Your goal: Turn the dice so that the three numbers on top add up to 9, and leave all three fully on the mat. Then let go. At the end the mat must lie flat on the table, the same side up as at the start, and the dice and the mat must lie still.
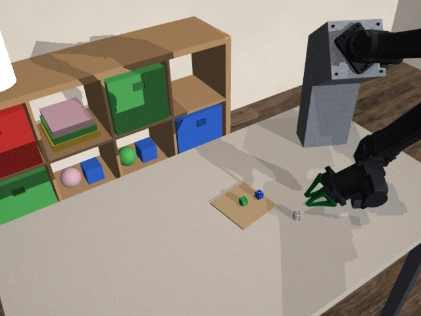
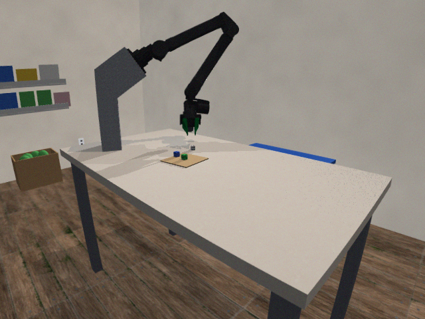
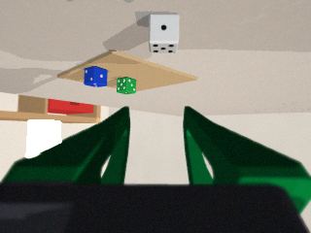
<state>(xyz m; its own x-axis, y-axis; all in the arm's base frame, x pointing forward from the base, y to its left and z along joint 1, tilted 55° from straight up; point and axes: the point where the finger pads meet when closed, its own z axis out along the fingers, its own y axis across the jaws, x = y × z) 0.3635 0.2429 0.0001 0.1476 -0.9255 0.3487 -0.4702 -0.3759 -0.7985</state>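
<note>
Right now the white die is 6 cm below my hand, 2 cm ahead of it and 1 cm to the right of it. Also, from my hand: tan mat (13 cm to the right, 13 cm ahead, 7 cm below); then green die (13 cm to the right, 13 cm ahead, 6 cm below); then blue die (13 cm to the right, 8 cm ahead, 6 cm below).
</note>
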